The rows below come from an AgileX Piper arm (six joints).
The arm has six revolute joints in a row. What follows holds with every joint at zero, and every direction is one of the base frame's.
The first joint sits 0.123 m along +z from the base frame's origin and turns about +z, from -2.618 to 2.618 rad.
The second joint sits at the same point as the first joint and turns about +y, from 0 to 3.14 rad.
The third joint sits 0.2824 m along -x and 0.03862 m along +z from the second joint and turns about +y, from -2.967 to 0 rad.
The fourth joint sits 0.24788 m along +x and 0.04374 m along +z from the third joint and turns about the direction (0.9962, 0, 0.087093), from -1.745 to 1.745 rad.
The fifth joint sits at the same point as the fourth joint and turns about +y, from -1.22 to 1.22 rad.
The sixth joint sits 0.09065 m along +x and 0.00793 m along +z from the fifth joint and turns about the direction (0.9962, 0, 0.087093), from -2.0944 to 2.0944 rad.
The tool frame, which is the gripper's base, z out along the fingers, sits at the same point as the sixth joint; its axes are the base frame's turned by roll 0, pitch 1.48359 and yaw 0 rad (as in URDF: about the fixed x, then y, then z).
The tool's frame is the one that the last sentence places.
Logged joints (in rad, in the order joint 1, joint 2, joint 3, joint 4, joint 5, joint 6), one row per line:
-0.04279, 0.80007, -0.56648, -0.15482, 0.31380, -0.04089
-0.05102, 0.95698, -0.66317, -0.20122, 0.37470, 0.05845
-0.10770, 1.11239, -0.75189, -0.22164, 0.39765, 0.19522
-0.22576, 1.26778, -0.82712, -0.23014, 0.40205, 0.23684
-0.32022, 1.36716, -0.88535, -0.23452, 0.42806, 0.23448
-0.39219, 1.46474, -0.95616, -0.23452, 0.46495, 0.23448
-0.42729, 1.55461, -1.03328, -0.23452, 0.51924, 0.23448
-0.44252, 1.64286, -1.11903, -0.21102, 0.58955, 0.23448
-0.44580, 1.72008, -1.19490, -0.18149, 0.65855, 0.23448
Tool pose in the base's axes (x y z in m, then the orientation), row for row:
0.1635, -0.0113, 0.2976, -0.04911, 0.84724, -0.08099, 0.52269
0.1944, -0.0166, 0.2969, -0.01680, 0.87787, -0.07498, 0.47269
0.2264, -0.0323, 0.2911, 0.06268, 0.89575, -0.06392, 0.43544
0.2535, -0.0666, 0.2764, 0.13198, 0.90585, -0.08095, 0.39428
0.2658, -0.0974, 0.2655, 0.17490, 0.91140, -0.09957, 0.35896
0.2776, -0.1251, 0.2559, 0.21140, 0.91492, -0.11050, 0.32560
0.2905, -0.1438, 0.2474, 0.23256, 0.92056, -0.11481, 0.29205
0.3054, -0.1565, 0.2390, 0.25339, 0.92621, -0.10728, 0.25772
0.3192, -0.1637, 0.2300, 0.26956, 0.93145, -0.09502, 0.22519
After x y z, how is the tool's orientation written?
As a quaternion, x y z w.
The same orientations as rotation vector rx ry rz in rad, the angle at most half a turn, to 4 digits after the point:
-0.1176, 2.0289, -0.1940
-0.0411, 2.1487, -0.1835
0.1560, 2.2294, -0.1591
0.3348, 2.2977, -0.2053
0.4511, 2.3507, -0.2568
0.5541, 2.3981, -0.2896
0.6198, 2.4533, -0.3060
0.6872, 2.5118, -0.2909
0.7435, 2.5691, -0.2621

